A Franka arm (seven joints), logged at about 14 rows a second.
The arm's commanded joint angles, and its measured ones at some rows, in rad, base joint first. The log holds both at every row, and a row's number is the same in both.
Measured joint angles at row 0:
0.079 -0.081 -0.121 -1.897 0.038 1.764 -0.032
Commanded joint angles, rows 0 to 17:
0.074 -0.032 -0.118 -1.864 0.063 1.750 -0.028
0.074 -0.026 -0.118 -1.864 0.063 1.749 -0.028
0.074 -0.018 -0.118 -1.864 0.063 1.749 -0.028
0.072 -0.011 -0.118 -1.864 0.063 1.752 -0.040
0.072 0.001 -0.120 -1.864 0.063 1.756 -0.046
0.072 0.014 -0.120 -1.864 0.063 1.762 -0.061
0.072 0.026 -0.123 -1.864 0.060 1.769 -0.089
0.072 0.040 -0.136 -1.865 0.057 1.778 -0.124
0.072 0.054 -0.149 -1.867 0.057 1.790 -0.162
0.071 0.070 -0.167 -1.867 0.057 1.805 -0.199
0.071 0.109 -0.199 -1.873 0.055 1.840 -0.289
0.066 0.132 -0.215 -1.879 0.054 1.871 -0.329
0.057 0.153 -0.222 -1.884 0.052 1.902 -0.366
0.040 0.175 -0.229 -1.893 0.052 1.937 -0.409
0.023 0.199 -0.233 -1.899 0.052 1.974 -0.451
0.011 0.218 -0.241 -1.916 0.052 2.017 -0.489
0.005 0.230 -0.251 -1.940 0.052 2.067 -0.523
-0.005 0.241 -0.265 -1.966 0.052 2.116 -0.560
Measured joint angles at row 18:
0.009 0.224 -0.247 -1.928 0.038 2.041 -0.486
